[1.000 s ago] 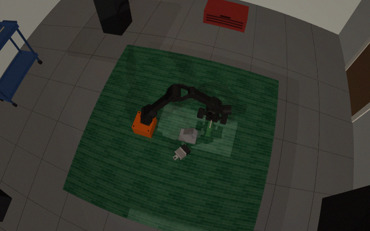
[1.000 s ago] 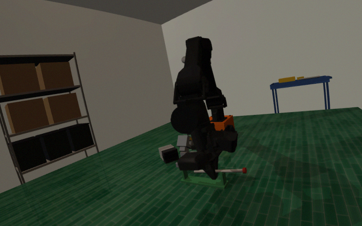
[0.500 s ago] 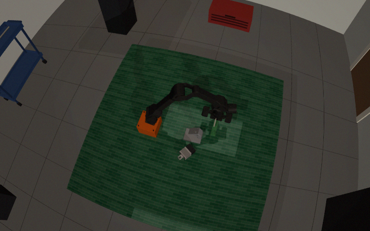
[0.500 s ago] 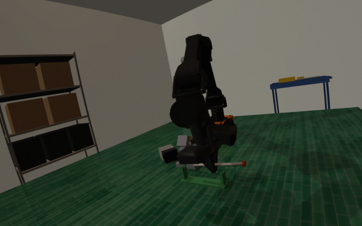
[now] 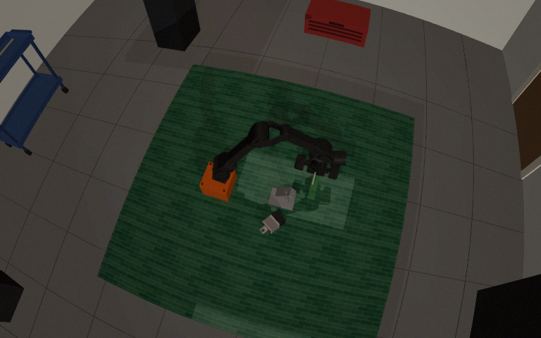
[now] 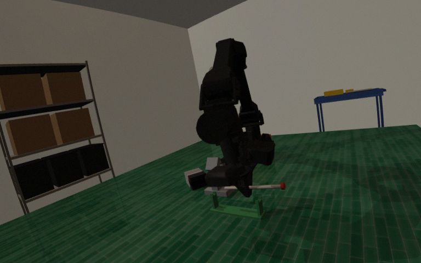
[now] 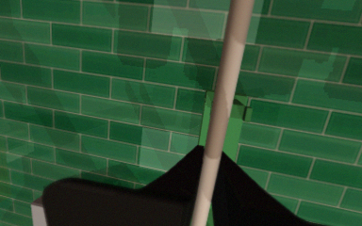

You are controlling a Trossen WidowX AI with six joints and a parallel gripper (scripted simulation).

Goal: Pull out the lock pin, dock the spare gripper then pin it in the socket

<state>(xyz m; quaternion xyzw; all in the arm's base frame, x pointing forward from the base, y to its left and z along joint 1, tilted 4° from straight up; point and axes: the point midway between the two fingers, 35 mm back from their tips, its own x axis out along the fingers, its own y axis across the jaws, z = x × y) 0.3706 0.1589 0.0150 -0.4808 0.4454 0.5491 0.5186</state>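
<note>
The green cradle is 1 cm ahead of my gripper tip, 3 cm to the right of it and 2 cm below it. The rest, counted from my gripper tip: grey mount 9 cm behind, 14 cm to the right, 1 cm above; then spare gripper 10 cm behind, 28 cm to the right, 2 cm below.
</note>
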